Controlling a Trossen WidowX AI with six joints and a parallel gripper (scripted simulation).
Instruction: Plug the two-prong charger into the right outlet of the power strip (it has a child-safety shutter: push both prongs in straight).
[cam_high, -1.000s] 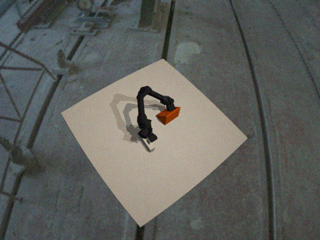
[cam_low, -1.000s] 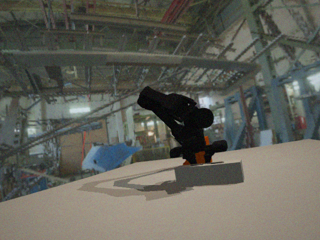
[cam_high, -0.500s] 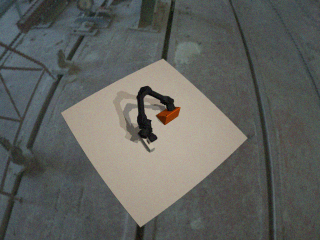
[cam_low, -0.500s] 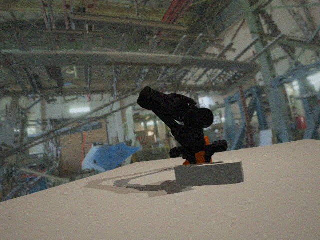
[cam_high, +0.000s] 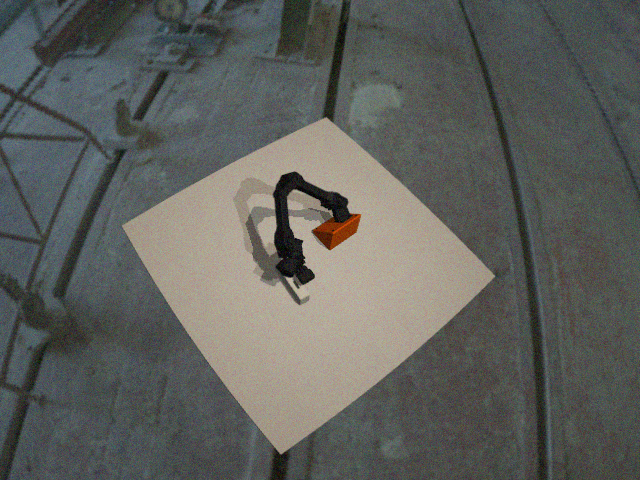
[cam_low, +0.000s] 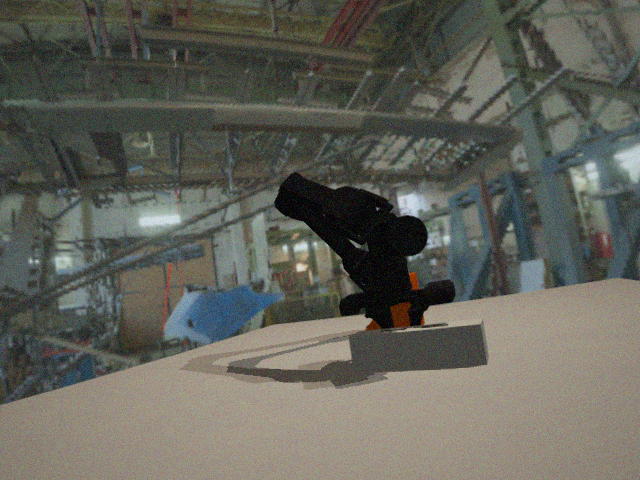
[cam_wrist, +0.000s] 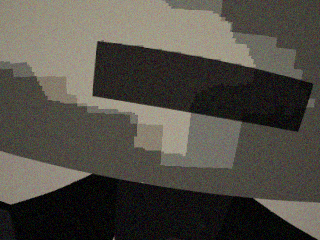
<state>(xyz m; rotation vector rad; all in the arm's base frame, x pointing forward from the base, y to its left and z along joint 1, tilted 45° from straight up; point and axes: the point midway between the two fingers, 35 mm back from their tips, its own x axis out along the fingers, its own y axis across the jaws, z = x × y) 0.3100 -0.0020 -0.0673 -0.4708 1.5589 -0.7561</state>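
Now: gripper tip 2 cm short of the dark charger and 1 cm below it.
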